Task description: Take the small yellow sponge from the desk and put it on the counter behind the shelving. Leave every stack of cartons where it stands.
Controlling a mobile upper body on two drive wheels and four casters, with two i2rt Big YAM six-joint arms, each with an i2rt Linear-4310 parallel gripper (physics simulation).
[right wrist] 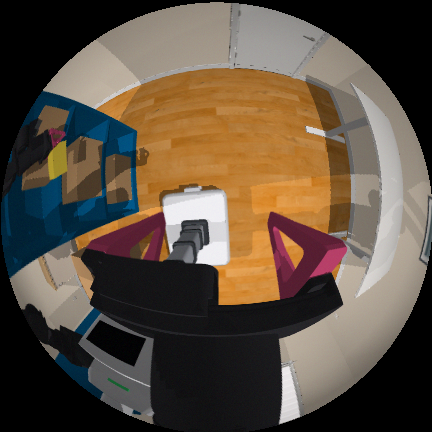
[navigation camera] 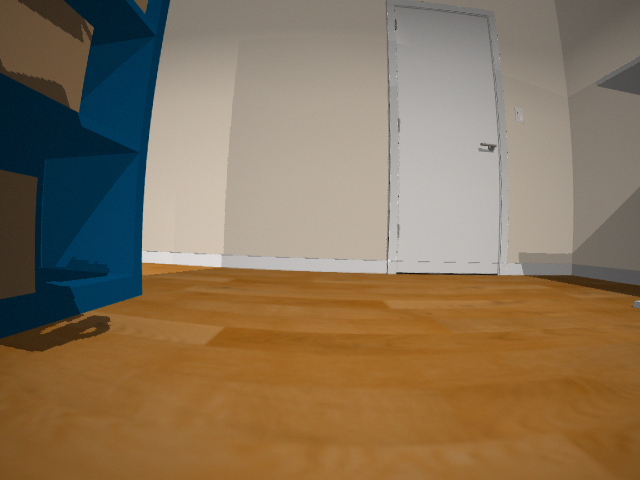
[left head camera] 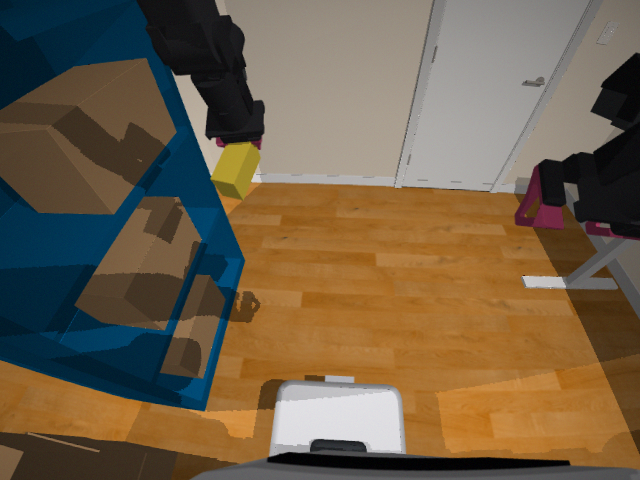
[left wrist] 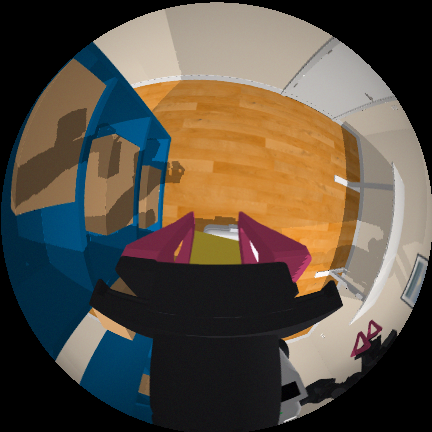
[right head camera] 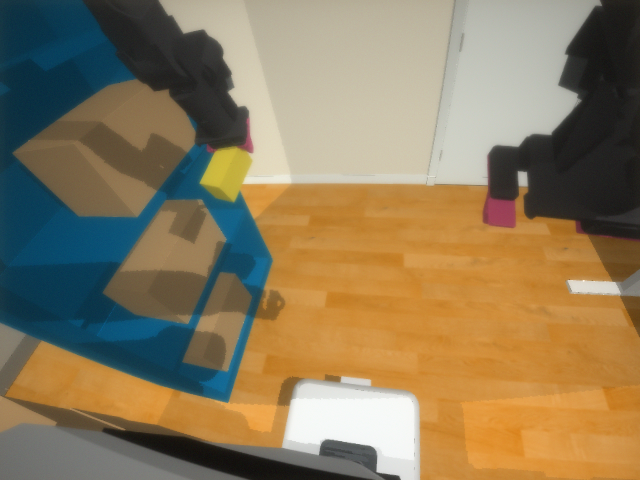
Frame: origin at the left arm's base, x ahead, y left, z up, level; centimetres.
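Seen in the pictures: left gripper, fingertip midpoint: [right wrist: 62, 136] [left wrist: 215, 217] [right head camera: 244, 152]; right gripper, fingertip midpoint: [right wrist: 216, 217] [left head camera: 552, 224] [left wrist: 365, 325] [right head camera: 530, 221].
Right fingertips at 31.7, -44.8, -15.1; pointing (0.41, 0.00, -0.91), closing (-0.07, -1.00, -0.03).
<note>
Offsets run from my right fingertips to a thing's top centre, as dx, dy, dz. Level surfaces: height alone.
The yellow sponge @(+18.8, +45.3, -2.2) [left head camera: 235, 167] [right head camera: 225, 173] [left wrist: 216, 249] [right wrist: 58, 161] is held in the air by my left gripper [left head camera: 238, 143] [right head camera: 230, 148] [left wrist: 215, 217], which is shut on it. It appears beside the outer edge of the blue shelving [left head camera: 217, 217] [right head camera: 253, 232] [navigation camera: 129, 232] in the left head camera. Brown cartons @(+46.8, +103.3, +0.2) [left head camera: 93, 139] [right head camera: 113, 155] stand on the shelves. My right gripper [left head camera: 574, 227] [right head camera: 550, 227] [right wrist: 216, 217] is open and empty, raised at the right. The counter does not show in the head views.
A white door [left head camera: 465, 93] [navigation camera: 444, 139] and beige walls stand ahead. The robot's white base [left head camera: 338, 413] [right wrist: 215, 210] is at the bottom middle. Part of a brown carton [left head camera: 93, 459] shows at the bottom left. A white table @(dz -30.9) [right wrist: 392, 200] stands at the right, its foot [left head camera: 542, 282] on the wooden floor @(dz -125.9) [left head camera: 361, 310].
</note>
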